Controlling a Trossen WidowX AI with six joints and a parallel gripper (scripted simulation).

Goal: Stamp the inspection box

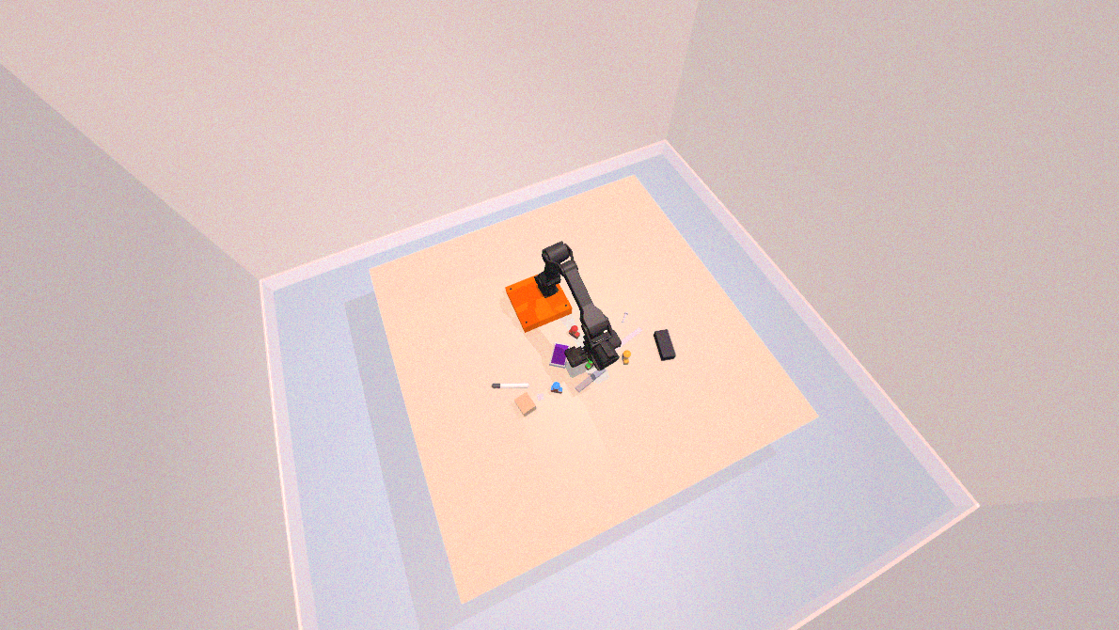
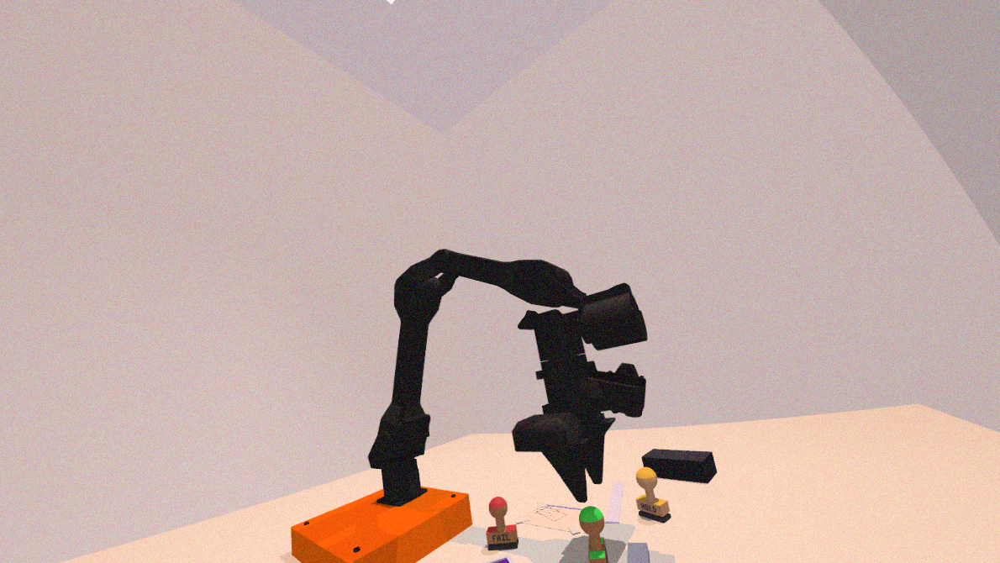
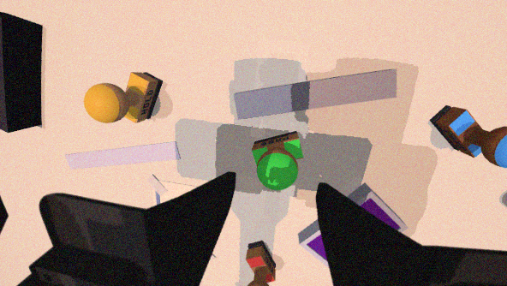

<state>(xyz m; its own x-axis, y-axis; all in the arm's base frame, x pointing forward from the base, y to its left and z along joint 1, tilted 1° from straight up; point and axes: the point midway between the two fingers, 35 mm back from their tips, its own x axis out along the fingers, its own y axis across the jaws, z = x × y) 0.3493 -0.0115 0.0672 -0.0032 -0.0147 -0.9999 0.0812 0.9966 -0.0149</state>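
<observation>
The green-knobbed stamp is 6 cm below my gripper tip. Round my gripper tip: red-topped stamp 14 cm behind, 6 cm below, 1 cm to the left; yellow-knobbed HOLD stamp 12 cm to the left, 6 cm below, 4 cm ahead; purple ink pad 9 cm behind, 8 cm to the right, 8 cm below.
</observation>
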